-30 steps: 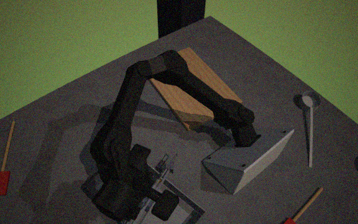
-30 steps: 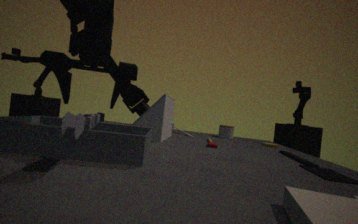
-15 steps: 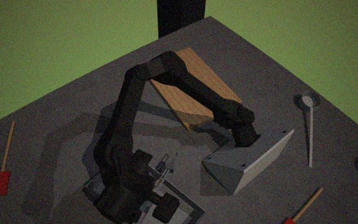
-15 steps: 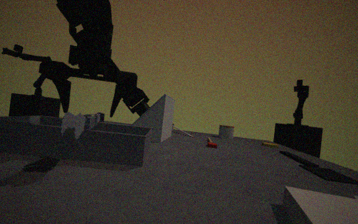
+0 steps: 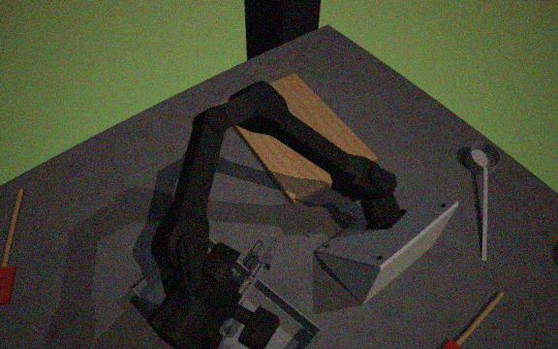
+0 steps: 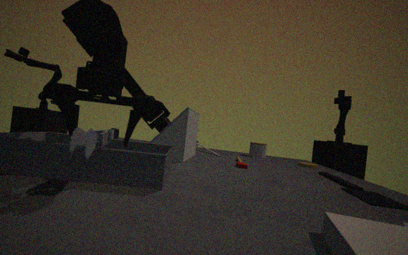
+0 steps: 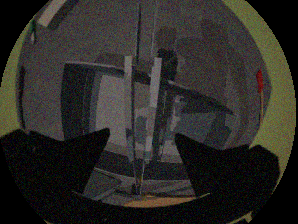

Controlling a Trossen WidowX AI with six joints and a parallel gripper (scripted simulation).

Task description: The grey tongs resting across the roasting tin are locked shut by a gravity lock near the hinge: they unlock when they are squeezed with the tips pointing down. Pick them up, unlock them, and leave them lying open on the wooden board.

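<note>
Right now the roasting tin is 30 mm below my gripper tip, 20 mm to the right of it and 10 mm behind it. From my gripper tip the other things lie so: white cup (630 mm behind, 460 mm to the left, 20 mm below); then wooden board (440 mm behind, 260 mm to the right, 50 mm below); then red spatula (440 mm to the right, 250 mm ahead, 50 mm below).
</note>
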